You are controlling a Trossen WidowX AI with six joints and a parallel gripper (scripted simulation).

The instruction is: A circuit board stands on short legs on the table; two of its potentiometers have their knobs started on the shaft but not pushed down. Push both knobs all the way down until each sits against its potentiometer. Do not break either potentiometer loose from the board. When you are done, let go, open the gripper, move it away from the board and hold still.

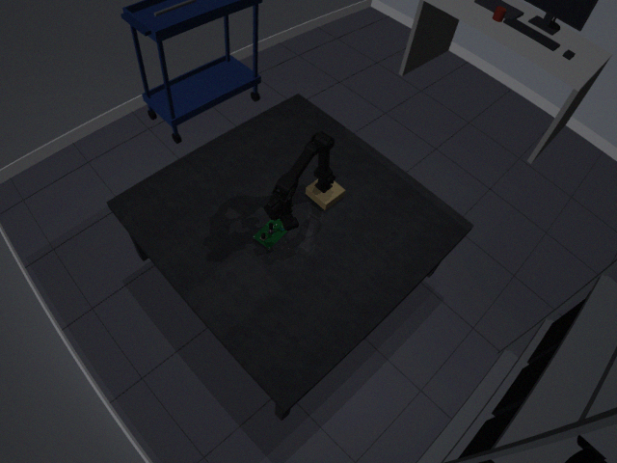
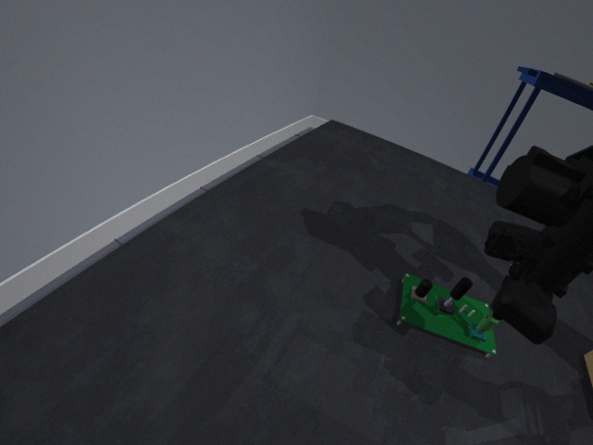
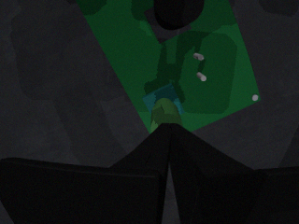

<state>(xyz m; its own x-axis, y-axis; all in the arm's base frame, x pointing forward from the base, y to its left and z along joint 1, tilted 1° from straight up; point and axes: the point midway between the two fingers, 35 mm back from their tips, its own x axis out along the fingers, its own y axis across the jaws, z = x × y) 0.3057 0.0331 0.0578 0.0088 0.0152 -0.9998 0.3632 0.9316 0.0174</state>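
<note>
My gripper tip is now 2 cm above the green knob. The rest, counted from my gripper tip: black knob (6 cm ahead, 2 cm to the right).
</note>
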